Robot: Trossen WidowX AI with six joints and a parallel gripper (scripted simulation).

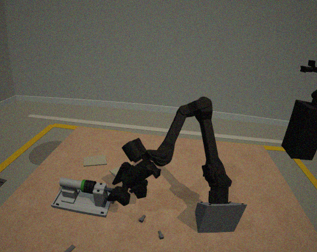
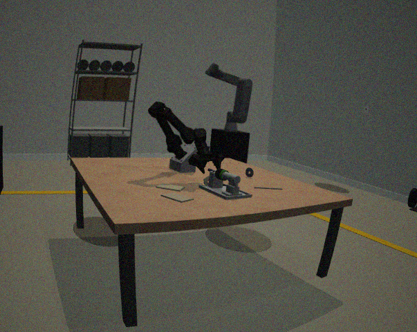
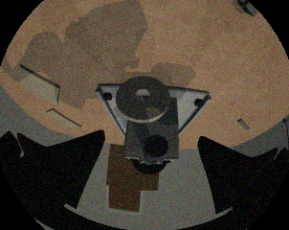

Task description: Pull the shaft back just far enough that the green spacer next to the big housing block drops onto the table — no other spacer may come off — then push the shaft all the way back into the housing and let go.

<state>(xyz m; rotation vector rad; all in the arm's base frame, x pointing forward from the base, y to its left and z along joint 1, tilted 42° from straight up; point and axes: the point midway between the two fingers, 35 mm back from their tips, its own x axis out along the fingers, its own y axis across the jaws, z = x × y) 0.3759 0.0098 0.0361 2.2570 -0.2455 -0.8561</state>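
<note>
The black spacer is 70 mm ahead of my gripper tip, 10 mm to the left of it and 10 mm above it. Also, from my gripper tip: green spacer: 100 mm ahead, 10 mm to the left, 10 mm above; grey fixture: 130 mm ahead, 10 mm to the left, 20 mm below; thin rod: 100 mm ahead, 300 mm to the left, 70 mm below.
</note>
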